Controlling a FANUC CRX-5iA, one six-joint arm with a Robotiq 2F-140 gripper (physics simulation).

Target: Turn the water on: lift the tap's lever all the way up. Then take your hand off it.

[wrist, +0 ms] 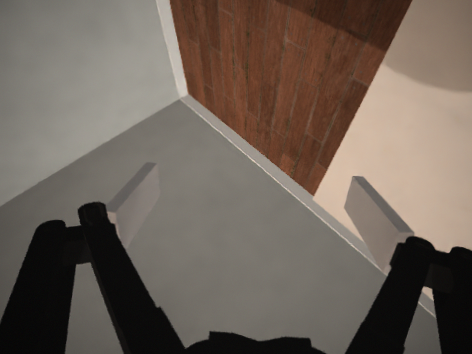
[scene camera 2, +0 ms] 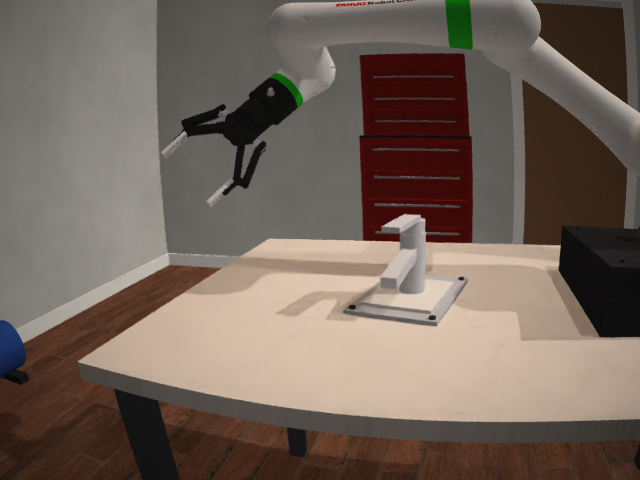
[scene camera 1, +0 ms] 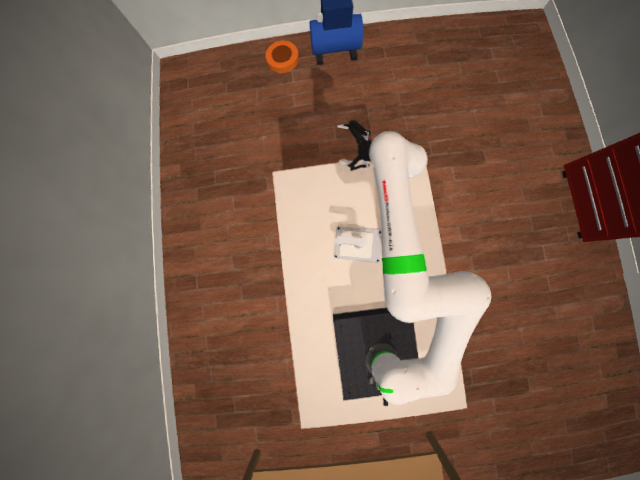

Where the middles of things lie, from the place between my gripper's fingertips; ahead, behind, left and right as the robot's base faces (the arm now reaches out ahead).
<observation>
My gripper is now 42 cm past the base plate (scene camera 2: 355, 308), 23 cm above it and 10 cm to the left of it.
</observation>
